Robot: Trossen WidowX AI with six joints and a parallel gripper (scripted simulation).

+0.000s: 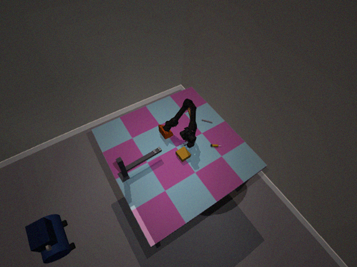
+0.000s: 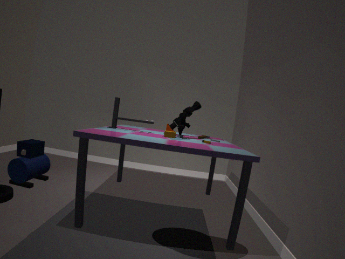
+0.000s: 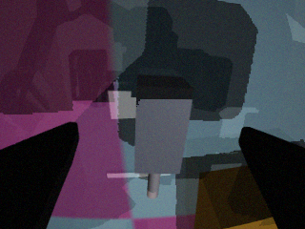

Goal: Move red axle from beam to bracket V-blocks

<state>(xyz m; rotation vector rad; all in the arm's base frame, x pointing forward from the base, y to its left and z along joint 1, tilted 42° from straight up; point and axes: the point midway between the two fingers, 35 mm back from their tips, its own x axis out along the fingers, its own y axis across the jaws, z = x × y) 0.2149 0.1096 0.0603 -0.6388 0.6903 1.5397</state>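
Now: the yellow block 10 cm ahead of my gripper tip and 9 cm to the right of it. Round my gripper tip: screwdriver (26 cm to the left, 15 cm ahead, 1 cm below); then grey rod (35 cm to the left, 15 cm behind, 2 cm below).
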